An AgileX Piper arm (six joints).
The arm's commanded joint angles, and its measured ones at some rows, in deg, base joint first. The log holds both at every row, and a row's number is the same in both.
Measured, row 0: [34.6 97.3 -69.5 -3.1 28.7 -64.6]
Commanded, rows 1 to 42: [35.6 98.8 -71.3 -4.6 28.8 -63.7]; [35.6 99.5 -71.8 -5.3 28.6 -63.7]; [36.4 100.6 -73.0 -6.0 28.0 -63.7]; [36.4 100.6 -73.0 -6.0 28.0 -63.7]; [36.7 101.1 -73.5 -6.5 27.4 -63.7]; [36.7 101.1 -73.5 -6.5 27.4 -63.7]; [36.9 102.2 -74.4 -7.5 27.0 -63.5]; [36.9 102.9 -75.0 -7.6 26.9 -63.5]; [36.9 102.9 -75.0 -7.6 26.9 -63.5]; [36.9 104.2 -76.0 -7.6 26.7 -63.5]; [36.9 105.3 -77.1 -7.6 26.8 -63.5]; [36.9 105.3 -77.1 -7.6 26.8 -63.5]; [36.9 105.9 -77.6 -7.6 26.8 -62.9]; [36.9 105.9 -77.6 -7.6 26.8 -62.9]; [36.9 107.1 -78.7 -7.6 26.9 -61.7]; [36.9 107.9 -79.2 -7.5 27.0 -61.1]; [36.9 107.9 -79.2 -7.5 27.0 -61.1]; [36.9 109.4 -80.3 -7.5 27.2 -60.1]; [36.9 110.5 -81.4 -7.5 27.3 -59.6]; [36.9 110.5 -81.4 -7.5 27.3 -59.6]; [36.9 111.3 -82.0 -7.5 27.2 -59.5]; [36.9 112.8 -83.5 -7.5 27.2 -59.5]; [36.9 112.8 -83.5 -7.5 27.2 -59.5]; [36.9 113.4 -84.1 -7.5 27.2 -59.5]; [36.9 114.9 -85.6 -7.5 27.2 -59.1]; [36.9 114.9 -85.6 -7.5 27.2 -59.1]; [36.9 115.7 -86.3 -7.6 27.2 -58.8]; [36.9 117.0 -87.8 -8.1 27.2 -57.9]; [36.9 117.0 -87.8 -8.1 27.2 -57.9]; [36.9 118.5 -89.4 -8.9 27.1 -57.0]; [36.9 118.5 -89.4 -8.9 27.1 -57.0]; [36.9 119.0 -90.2 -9.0 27.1 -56.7]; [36.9 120.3 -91.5 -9.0 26.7 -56.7]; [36.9 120.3 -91.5 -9.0 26.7 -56.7]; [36.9 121.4 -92.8 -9.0 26.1 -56.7]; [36.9 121.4 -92.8 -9.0 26.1 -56.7]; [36.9 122.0 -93.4 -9.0 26.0 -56.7]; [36.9 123.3 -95.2 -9.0 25.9 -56.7]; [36.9 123.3 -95.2 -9.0 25.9 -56.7]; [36.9 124.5 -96.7 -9.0 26.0 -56.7]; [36.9 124.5 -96.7 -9.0 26.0 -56.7]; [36.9 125.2 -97.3 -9.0 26.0 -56.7]
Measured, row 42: [36.7 123.8 -95.2 -8.7 26.3 -57.1]
